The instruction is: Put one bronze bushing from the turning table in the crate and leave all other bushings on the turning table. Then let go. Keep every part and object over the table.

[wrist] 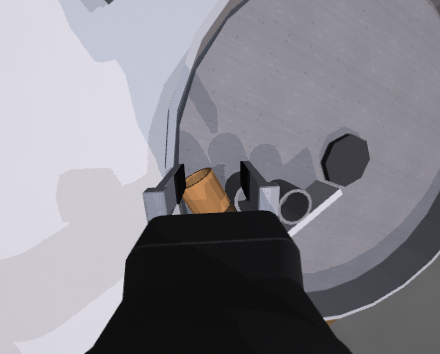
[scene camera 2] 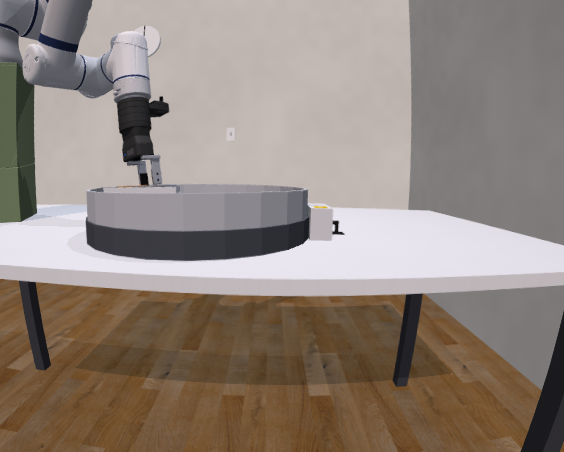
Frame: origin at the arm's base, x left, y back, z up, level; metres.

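Seen in the pictures: gripper, fingertip midpoint: point(wrist: 212, 174).
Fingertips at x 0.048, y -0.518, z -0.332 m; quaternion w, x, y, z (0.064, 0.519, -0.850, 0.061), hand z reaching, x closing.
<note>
Offsets run from my fingertips to a thing's top centre. "spot": to the spot under its first point.
My gripper point(scene camera 2: 150, 183) point(wrist: 212, 174) is open, with its fingertips low over the near-left part of the turning table point(scene camera 2: 200, 211) point(wrist: 285, 75). In the wrist view a bronze bushing @[dx -0.018, dy +0.017, dz +0.002 m] point(wrist: 207, 194) lies tilted between the spread fingers, closer to the left finger; its lower end is hidden by the gripper body. Grey bushings stand to the right: one @[dx -0.074, dy -0.054, dz +0.002 m] point(wrist: 309, 206) shows its open top, another @[dx -0.042, dy -0.021, dz +0.002 m] point(wrist: 237, 201) is partly behind the right finger. In scene camera 2 the wall hides most of the bushings; a thin bronze edge point(scene camera 2: 131, 187) shows above the rim. The crate does not show in either view.
The turning table has a raised wall all round, a dark hub @[dx -0.084, dy -0.149, dz -0.028 m] point(wrist: 348, 158) and a straight pale divider @[spot: dx -0.097, dy -0.075, dz +0.001 m] point(wrist: 318, 212) beside the bushings. A white box with a yellow top @[dx -0.051, dy -0.380, dz -0.031 m] point(scene camera 2: 321, 223) stands against its right side. A green column point(scene camera 2: 15, 125) stands at the far left.
</note>
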